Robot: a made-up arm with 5 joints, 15 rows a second.
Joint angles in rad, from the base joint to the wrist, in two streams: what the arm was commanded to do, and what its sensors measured. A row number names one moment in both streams.
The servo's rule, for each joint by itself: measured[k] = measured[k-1] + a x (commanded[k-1-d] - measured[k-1]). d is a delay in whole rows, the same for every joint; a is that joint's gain. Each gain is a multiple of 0.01, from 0.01 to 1. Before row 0 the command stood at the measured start. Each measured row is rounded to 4 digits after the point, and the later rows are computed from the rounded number. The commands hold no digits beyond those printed.
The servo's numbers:
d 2
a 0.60 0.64 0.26 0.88 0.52
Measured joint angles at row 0:
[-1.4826, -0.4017, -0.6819, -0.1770, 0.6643]
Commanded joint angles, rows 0 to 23:
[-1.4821, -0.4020, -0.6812, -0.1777, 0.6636]
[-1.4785, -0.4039, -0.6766, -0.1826, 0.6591]
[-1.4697, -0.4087, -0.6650, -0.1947, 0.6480]
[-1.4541, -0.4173, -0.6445, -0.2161, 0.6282]
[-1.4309, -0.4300, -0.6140, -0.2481, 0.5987]
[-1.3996, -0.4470, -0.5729, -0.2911, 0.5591]
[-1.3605, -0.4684, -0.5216, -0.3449, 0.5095]
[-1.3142, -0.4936, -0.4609, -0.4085, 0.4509]
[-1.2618, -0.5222, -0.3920, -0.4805, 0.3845]
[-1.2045, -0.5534, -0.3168, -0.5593, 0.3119]
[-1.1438, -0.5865, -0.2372, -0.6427, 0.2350]
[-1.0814, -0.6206, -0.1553, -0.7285, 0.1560]
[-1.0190, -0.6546, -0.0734, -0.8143, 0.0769]
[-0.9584, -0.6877, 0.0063, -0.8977, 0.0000]
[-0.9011, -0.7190, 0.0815, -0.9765, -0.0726]
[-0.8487, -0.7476, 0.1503, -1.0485, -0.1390]
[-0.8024, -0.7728, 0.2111, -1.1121, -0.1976]
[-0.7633, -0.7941, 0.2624, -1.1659, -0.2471]
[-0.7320, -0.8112, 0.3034, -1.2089, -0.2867]
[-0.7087, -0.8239, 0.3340, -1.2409, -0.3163]
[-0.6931, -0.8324, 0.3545, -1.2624, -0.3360]
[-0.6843, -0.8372, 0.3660, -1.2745, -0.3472]
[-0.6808, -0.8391, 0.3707, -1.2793, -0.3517]
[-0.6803, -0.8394, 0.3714, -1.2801, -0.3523]
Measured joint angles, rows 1 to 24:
[-1.4826, -0.4017, -0.6819, -0.1770, 0.6643]
[-1.4826, -0.4017, -0.6819, -0.1770, 0.6643]
[-1.4823, -0.4019, -0.6817, -0.1776, 0.6639]
[-1.4800, -0.4032, -0.6804, -0.1820, 0.6614]
[-1.4738, -0.4067, -0.6764, -0.1932, 0.6544]
[-1.4620, -0.4135, -0.6681, -0.2134, 0.6408]
[-1.4433, -0.4241, -0.6540, -0.2439, 0.6189]
[-1.4171, -0.4388, -0.6329, -0.2854, 0.5878]
[-1.3831, -0.4577, -0.6040, -0.3378, 0.5471]
[-1.3418, -0.4807, -0.5668, -0.4000, 0.4971]
[-1.2938, -0.5073, -0.5214, -0.4708, 0.4385]
[-1.2402, -0.5368, -0.4682, -0.5487, 0.3727]
[-1.1824, -0.5686, -0.4081, -0.6314, 0.3011]
[-1.1218, -0.6019, -0.3424, -0.7168, 0.2256]
[-1.0601, -0.6356, -0.2725, -0.8026, 0.1483]
[-0.9991, -0.6689, -0.2000, -0.8863, 0.0712]
[-0.9403, -0.7010, -0.1268, -0.9657, -0.0036]
[-0.8853, -0.7308, -0.0548, -1.0386, -0.0740]
[-0.8356, -0.7577, 0.0143, -1.1033, -0.1383]
[-0.7922, -0.7810, 0.0788, -1.1584, -0.1949]
[-0.7561, -0.8003, 0.1372, -1.2028, -0.2426]
[-0.7277, -0.8154, 0.1884, -1.2363, -0.2809]
[-0.7069, -0.8263, 0.2316, -1.2593, -0.3096]
[-0.6933, -0.8333, 0.2665, -1.2727, -0.3292]

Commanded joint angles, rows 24 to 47:
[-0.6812, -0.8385, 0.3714, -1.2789, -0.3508]
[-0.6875, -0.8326, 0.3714, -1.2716, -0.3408]
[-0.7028, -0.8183, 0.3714, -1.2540, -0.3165]
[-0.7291, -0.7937, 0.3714, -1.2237, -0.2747]
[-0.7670, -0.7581, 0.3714, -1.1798, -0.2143]
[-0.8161, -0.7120, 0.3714, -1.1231, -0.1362]
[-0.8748, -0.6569, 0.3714, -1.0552, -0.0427]
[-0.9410, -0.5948, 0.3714, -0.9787, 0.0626]
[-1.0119, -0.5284, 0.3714, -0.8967, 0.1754]
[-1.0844, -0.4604, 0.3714, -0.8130, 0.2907]
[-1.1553, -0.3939, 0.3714, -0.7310, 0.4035]
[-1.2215, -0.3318, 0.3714, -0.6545, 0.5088]
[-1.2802, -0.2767, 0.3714, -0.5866, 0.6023]
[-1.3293, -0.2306, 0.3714, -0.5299, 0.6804]
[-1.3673, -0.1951, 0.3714, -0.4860, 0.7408]
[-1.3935, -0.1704, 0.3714, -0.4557, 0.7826]
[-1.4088, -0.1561, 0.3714, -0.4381, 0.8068]
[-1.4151, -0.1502, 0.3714, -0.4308, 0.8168]
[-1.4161, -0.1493, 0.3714, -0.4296, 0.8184]
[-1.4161, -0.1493, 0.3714, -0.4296, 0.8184]
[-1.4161, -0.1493, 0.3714, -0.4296, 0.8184]
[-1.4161, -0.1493, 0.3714, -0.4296, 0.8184]
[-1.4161, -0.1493, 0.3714, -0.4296, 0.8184]
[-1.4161, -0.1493, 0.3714, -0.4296, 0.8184]
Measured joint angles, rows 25 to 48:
[-0.6858, -0.8370, 0.2936, -1.2785, -0.3409]
[-0.6825, -0.8385, 0.3138, -1.2799, -0.3468]
[-0.6817, -0.8385, 0.3288, -1.2790, -0.3489]
[-0.6852, -0.8347, 0.3399, -1.2725, -0.3447]
[-0.6958, -0.8242, 0.3481, -1.2562, -0.3300]
[-0.7158, -0.8047, 0.3542, -1.2276, -0.3012]
[-0.7465, -0.7749, 0.3587, -1.1855, -0.2560]
[-0.7883, -0.7346, 0.3620, -1.1306, -0.1937]
[-0.8402, -0.6849, 0.3644, -1.0642, -0.1152]
[-0.9007, -0.6272, 0.3662, -0.9890, -0.0227]
[-0.9674, -0.5640, 0.3676, -0.9078, 0.0803]
[-1.0376, -0.4977, 0.3686, -0.8244, 0.1897]
[-1.1082, -0.4313, 0.3693, -0.7422, 0.3009]
[-1.1762, -0.3676, 0.3698, -0.6650, 0.4090]
[-1.2386, -0.3094, 0.3702, -0.5960, 0.5095]
[-1.2930, -0.2590, 0.3705, -0.5378, 0.5984]
[-1.3376, -0.2181, 0.3707, -0.4922, 0.6724]
[-1.3711, -0.1876, 0.3709, -0.4601, 0.7297]
[-1.3937, -0.1674, 0.3710, -0.4407, 0.7698]
[-1.4065, -0.1564, 0.3711, -0.4320, 0.7942]
[-1.4123, -0.1519, 0.3712, -0.4299, 0.8068]
[-1.4146, -0.1502, 0.3713, -0.4296, 0.8128]
[-1.4155, -0.1496, 0.3713, -0.4296, 0.8157]
[-1.4159, -0.1494, 0.3713, -0.4296, 0.8171]

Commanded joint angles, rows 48 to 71:
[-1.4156, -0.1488, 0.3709, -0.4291, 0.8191]
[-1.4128, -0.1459, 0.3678, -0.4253, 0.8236]
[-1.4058, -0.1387, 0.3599, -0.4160, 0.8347]
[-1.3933, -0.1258, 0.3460, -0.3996, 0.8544]
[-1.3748, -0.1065, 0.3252, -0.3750, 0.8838]
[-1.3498, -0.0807, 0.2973, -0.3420, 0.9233]
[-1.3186, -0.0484, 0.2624, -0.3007, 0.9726]
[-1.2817, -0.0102, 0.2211, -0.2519, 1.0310]
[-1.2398, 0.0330, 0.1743, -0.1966, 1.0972]
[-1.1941, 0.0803, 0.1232, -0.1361, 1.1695]
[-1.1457, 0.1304, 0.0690, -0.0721, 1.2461]
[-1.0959, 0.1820, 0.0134, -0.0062, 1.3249]
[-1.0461, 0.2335, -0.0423, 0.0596, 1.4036]
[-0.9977, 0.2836, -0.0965, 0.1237, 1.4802]
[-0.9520, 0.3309, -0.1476, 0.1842, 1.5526]
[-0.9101, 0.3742, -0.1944, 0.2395, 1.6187]
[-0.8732, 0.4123, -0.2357, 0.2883, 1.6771]
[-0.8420, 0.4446, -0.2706, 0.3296, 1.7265]
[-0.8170, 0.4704, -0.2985, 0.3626, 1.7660]
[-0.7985, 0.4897, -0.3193, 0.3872, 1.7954]
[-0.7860, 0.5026, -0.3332, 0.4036, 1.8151]
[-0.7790, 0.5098, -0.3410, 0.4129, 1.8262]
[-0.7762, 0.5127, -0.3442, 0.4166, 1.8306]
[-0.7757, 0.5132, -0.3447, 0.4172, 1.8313]
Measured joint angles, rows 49 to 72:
[-1.4160, -0.1493, 0.3713, -0.4296, 0.8178]
[-1.4161, -0.1493, 0.3713, -0.4296, 0.8181]
[-1.4158, -0.1490, 0.3712, -0.4292, 0.8186]
[-1.4140, -0.1470, 0.3703, -0.4258, 0.8212]
[-1.4091, -0.1417, 0.3676, -0.4172, 0.8282]
[-1.3996, -0.1315, 0.3620, -0.4017, 0.8418]
[-1.3847, -0.1155, 0.3524, -0.3782, 0.8636]
[-1.3638, -0.0932, 0.3381, -0.3463, 0.8946]
[-1.3367, -0.0645, 0.3184, -0.3062, 0.9352]
[-1.3037, -0.0297, 0.2931, -0.2584, 0.9850]
[-1.2654, 0.0104, 0.2622, -0.2040, 1.0433]
[-1.2226, 0.0551, 0.2261, -0.1442, 1.1089]
[-1.1765, 0.1033, 0.1853, -0.0808, 1.1802]
[-1.1281, 0.1537, 0.1406, -0.0152, 1.2554]
[-1.0789, 0.2048, 0.0930, 0.0506, 1.3325]
[-1.0302, 0.2552, 0.0437, 0.1149, 1.4093]
[-0.9833, 0.3036, -0.0060, 0.1759, 1.4838]
[-0.9394, 0.3488, -0.0550, 0.2319, 1.5539]
[-0.8997, 0.3894, -0.1020, 0.2815, 1.6180]
[-0.8651, 0.4247, -0.1458, 0.3238, 1.6744]
[-0.8362, 0.4539, -0.1855, 0.3579, 1.7220]
[-0.8136, 0.4768, -0.2203, 0.3837, 1.7602]
[-0.7970, 0.4933, -0.2497, 0.4012, 1.7887]
[-0.7862, 0.5039, -0.2734, 0.4115, 1.8082]

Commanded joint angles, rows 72 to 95:
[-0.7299, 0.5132, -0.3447, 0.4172, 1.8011]
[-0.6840, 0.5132, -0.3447, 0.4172, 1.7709]
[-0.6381, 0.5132, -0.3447, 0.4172, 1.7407]
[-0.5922, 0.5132, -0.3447, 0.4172, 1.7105]
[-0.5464, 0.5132, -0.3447, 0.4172, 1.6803]
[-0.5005, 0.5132, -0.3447, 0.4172, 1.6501]
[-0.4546, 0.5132, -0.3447, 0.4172, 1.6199]
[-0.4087, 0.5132, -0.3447, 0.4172, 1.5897]
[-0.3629, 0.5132, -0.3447, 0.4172, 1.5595]
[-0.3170, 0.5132, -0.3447, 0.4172, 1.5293]
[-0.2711, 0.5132, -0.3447, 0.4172, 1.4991]
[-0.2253, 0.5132, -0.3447, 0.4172, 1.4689]
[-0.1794, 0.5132, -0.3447, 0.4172, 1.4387]
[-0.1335, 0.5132, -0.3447, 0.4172, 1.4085]
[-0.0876, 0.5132, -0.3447, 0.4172, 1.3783]
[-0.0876, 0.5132, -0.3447, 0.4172, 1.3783]
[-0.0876, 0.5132, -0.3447, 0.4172, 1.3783]
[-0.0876, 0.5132, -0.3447, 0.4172, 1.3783]
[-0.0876, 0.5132, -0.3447, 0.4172, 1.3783]
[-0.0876, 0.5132, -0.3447, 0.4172, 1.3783]
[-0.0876, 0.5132, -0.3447, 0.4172, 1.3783]
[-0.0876, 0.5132, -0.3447, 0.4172, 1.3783]
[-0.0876, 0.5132, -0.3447, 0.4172, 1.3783]
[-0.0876, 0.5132, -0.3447, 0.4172, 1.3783]
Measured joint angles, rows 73 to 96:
[-0.7802, 0.5095, -0.2918, 0.4160, 1.8198]
[-0.7775, 0.5119, -0.3056, 0.4171, 1.8258]
[-0.7489, 0.5127, -0.3158, 0.4172, 1.8130]
[-0.7100, 0.5130, -0.3233, 0.4172, 1.7911]
[-0.6669, 0.5131, -0.3289, 0.4172, 1.7649]
[-0.6221, 0.5132, -0.3330, 0.4172, 1.7366]
[-0.5767, 0.5132, -0.3360, 0.4172, 1.7073]
[-0.5310, 0.5132, -0.3383, 0.4172, 1.6776]
[-0.4852, 0.5132, -0.3400, 0.4172, 1.6476]
[-0.4393, 0.5132, -0.3412, 0.4172, 1.6175]
[-0.3935, 0.5132, -0.3421, 0.4172, 1.5873]
[-0.3476, 0.5132, -0.3428, 0.4172, 1.5571]
[-0.3017, 0.5132, -0.3433, 0.4172, 1.5269]
[-0.2559, 0.5132, -0.3437, 0.4172, 1.4967]
[-0.2100, 0.5132, -0.3440, 0.4172, 1.4665]
[-0.1641, 0.5132, -0.3442, 0.4172, 1.4363]
[-0.1182, 0.5132, -0.3443, 0.4172, 1.4061]
[-0.0998, 0.5132, -0.3444, 0.4172, 1.3916]
[-0.0925, 0.5132, -0.3445, 0.4172, 1.3847]
[-0.0896, 0.5132, -0.3446, 0.4172, 1.3814]
[-0.0884, 0.5132, -0.3446, 0.4172, 1.3798]
[-0.0879, 0.5132, -0.3446, 0.4172, 1.3790]
[-0.0877, 0.5132, -0.3446, 0.4172, 1.3786]
[-0.0876, 0.5132, -0.3446, 0.4172, 1.3784]

